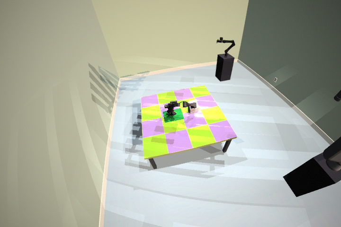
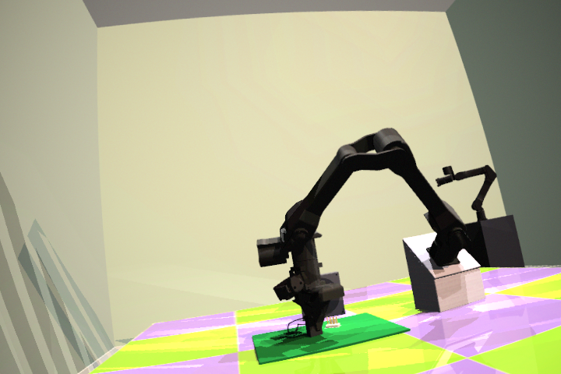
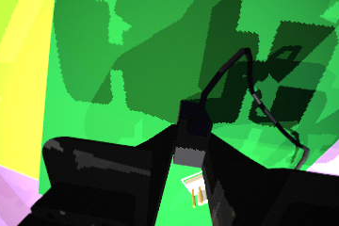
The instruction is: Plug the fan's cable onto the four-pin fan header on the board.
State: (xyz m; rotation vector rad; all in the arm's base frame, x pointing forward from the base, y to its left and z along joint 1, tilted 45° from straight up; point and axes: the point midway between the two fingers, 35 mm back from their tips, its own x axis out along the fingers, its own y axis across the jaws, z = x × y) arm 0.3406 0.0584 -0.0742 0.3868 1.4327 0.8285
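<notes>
Right now my gripper tip is 10 mm past the green board and 30 mm above it. Also, from my gripper tip: fan (70 mm behind, 190 mm to the right, 40 mm above); then black fan plug (10 mm ahead, 10 mm above); then four-pin header (50 mm behind, 40 mm to the right, 20 mm below).
</notes>
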